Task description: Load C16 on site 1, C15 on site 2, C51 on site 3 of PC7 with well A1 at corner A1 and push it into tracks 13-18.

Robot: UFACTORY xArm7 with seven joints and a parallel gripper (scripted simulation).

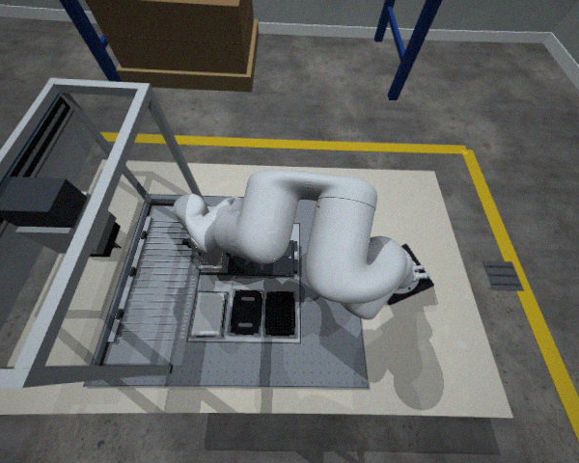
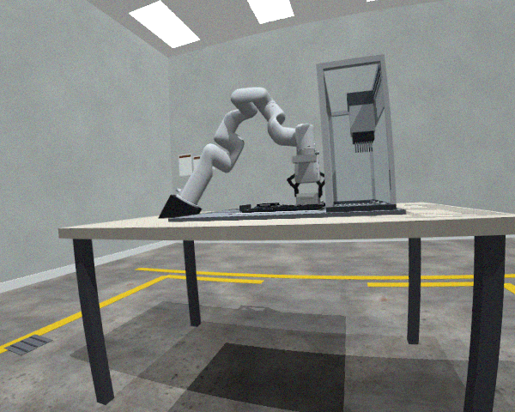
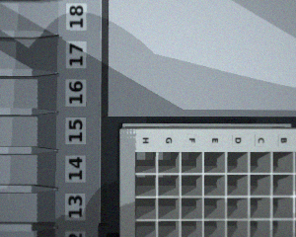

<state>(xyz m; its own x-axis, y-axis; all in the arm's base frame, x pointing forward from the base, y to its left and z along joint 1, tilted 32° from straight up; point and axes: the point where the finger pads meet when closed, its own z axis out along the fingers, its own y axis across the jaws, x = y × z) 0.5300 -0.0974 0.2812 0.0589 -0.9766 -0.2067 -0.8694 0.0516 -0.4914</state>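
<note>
The black 96-well plate C15 is 23 cm behind my hand, 17 cm to the left of it and 4 cm below it. Round my hand: nest S3: 19 cm to the left, 5 cm below, 1 cm behind; dark carrier PC7: 11 cm behind, 4 cm below, 1 cm to the right; white 384-well plate C16: 1 cm below.
</note>
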